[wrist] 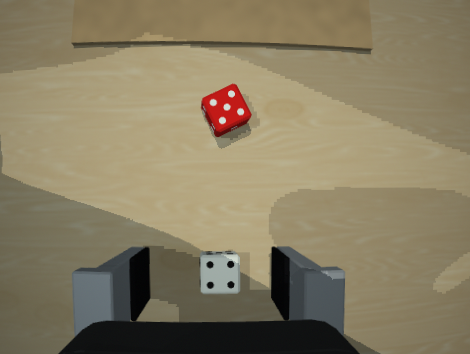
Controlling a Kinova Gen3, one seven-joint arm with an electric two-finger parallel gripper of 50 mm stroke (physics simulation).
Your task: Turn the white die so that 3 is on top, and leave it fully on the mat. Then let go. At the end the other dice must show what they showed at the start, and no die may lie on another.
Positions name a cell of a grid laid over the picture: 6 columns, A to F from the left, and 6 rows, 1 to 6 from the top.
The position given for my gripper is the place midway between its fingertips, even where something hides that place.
I see my gripper (C5), a white die (C5) and a red die (C2).
